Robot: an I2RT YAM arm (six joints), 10 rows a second.
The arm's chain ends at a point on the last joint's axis. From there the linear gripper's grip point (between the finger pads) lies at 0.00 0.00 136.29 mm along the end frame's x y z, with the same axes.
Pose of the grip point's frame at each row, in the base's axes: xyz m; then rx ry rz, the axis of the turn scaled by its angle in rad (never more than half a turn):
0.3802, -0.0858, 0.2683, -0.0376, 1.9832, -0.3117
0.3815, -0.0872, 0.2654, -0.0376, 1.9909, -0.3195
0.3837, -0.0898, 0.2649, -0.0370, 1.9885, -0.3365
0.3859, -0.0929, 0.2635, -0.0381, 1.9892, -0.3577
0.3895, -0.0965, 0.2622, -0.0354, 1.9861, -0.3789
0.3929, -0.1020, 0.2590, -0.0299, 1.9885, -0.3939
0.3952, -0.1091, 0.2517, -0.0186, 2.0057, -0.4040
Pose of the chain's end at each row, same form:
0.2577, -0.0584, 0.3213, -0.0376, 1.9832, -0.3117
0.2595, -0.0590, 0.3193, -0.0376, 1.9909, -0.3195
0.2619, -0.0600, 0.3183, -0.0370, 1.9885, -0.3365
0.2645, -0.0611, 0.3167, -0.0381, 1.9892, -0.3577
0.2684, -0.0626, 0.3148, -0.0354, 1.9861, -0.3789
0.2724, -0.0664, 0.3117, -0.0299, 1.9885, -0.3939
0.2760, -0.0718, 0.3063, -0.0186, 2.0057, -0.4040

